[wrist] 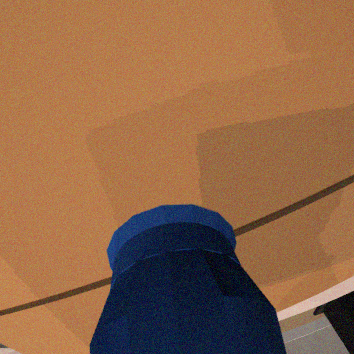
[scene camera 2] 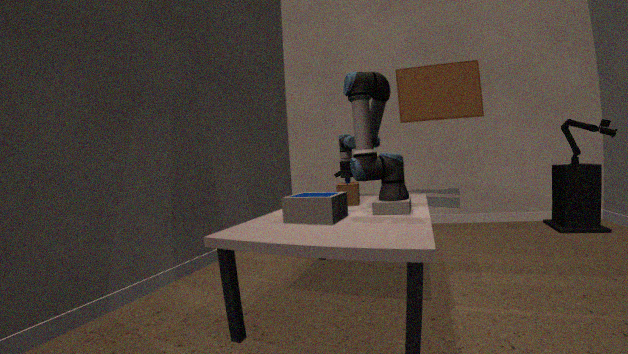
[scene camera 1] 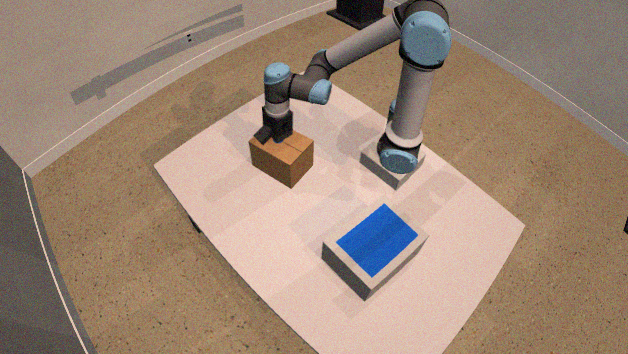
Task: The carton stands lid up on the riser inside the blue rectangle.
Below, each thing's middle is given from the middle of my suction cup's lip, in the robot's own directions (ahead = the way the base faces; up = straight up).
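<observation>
There's the brown carton (scene camera 1: 287,162), and it's 8 cm below my suction cup and 1 cm to the left of my suction cup.
</observation>
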